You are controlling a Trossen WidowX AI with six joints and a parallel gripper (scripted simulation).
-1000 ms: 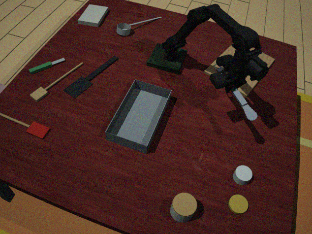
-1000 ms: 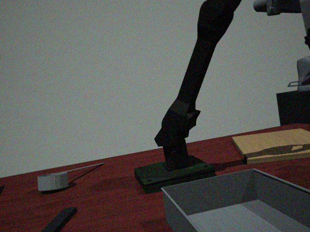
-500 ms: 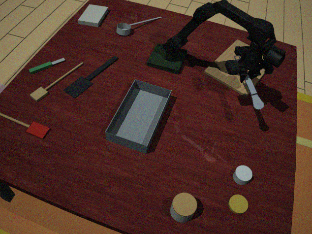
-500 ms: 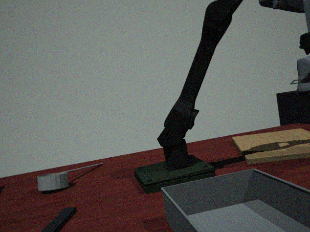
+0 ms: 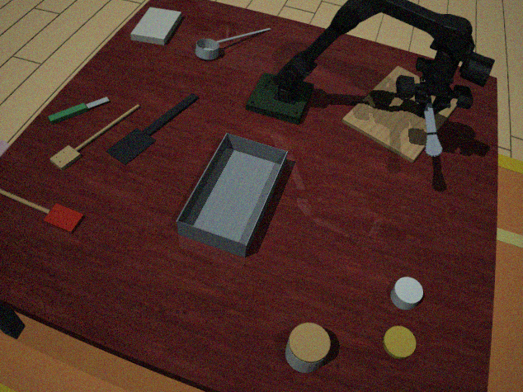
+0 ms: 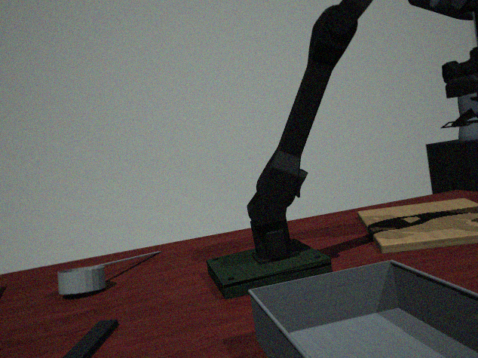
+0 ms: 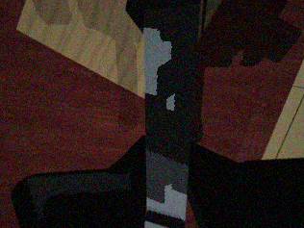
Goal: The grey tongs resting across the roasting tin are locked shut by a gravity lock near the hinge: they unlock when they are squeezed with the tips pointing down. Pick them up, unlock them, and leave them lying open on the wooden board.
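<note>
My gripper tip is now 200 mm past the wooden board, 40 mm to the left of it and 150 mm above it. From my gripper tip the other things lie so: grey block: 250 mm behind, 920 mm to the right, 150 mm below; then black spatula: 200 mm ahead, 680 mm to the right, 160 mm below; then roasting tin: 320 mm ahead, 380 mm to the right, 130 mm below.
</note>
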